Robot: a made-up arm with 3 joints. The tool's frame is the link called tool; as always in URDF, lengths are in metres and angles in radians.
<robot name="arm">
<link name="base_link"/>
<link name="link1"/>
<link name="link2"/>
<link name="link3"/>
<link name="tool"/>
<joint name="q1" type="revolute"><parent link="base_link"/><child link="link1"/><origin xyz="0.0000 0.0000 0.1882" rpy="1.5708 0.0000 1.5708"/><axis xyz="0 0 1"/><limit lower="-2.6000" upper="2.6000" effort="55" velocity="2.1"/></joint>
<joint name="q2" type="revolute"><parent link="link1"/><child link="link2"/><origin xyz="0.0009 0.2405 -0.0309" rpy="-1.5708 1.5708 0.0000"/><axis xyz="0 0 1"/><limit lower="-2.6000" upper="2.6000" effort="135" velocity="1.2"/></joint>
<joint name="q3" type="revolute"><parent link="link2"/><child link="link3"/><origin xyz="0.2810 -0.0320 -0.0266" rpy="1.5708 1.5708 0.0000"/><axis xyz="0 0 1"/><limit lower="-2.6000" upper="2.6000" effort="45" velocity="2.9"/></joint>
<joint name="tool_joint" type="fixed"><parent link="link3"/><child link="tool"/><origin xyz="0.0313 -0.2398 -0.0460" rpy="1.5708 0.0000 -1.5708"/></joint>
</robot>
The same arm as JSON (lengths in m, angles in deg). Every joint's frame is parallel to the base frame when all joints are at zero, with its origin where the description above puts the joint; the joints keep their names.
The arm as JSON. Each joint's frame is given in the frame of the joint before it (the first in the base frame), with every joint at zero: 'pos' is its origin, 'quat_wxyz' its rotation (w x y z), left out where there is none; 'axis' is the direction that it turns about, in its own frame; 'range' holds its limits. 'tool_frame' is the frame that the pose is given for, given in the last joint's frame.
{"length_unit": "m", "angle_unit": "deg", "joints": [{"joint": "q1", "pos": [0.0, 0.0, 0.1882], "axis": [1.0, 0.0, 0.0], "range": [-148.97, 148.97]}, {"joint": "q2", "pos": [-0.0309, 0.0009, 0.2405], "axis": [0.0, 0.0, 1.0], "range": [-148.97, 148.97]}, {"joint": "q3", "pos": [-0.281, 0.032, -0.0266], "axis": [0.0, 1.0, 0.0], "range": [-148.97, 148.97]}], "tool_frame": {"pos": [0.2398, -0.046, -0.0313], "quat_wxyz": [1.0, 0.000004, -0.000002, 0.000002]}}
